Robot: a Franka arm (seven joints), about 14 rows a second.
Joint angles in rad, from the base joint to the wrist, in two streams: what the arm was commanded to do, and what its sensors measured. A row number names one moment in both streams.
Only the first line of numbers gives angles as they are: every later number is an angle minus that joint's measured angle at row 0.
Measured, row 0:
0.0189 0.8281 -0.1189 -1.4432 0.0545 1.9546 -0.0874
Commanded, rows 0 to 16:
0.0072 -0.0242 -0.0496 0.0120 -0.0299 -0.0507 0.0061
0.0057 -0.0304 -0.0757 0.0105 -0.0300 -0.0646 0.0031
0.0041 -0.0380 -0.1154 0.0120 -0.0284 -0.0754 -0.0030
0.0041 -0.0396 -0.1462 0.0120 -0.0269 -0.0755 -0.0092
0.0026 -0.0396 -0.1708 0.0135 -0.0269 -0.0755 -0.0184
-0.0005 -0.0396 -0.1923 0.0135 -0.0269 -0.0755 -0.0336
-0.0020 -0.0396 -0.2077 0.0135 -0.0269 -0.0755 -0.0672
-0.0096 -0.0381 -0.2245 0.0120 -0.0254 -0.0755 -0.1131
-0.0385 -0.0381 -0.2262 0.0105 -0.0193 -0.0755 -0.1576
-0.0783 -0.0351 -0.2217 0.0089 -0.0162 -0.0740 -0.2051
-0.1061 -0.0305 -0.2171 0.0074 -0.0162 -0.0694 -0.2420
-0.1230 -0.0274 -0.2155 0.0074 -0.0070 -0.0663 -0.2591
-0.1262 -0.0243 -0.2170 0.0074 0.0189 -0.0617 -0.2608
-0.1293 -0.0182 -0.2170 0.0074 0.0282 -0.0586 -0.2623
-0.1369 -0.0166 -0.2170 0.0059 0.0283 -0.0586 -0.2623
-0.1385 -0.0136 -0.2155 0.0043 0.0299 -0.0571 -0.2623
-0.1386 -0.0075 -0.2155 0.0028 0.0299 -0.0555 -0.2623
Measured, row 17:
-0.1421 -0.0154 -0.2197 0.0038 0.0089 -0.0590 -0.2570
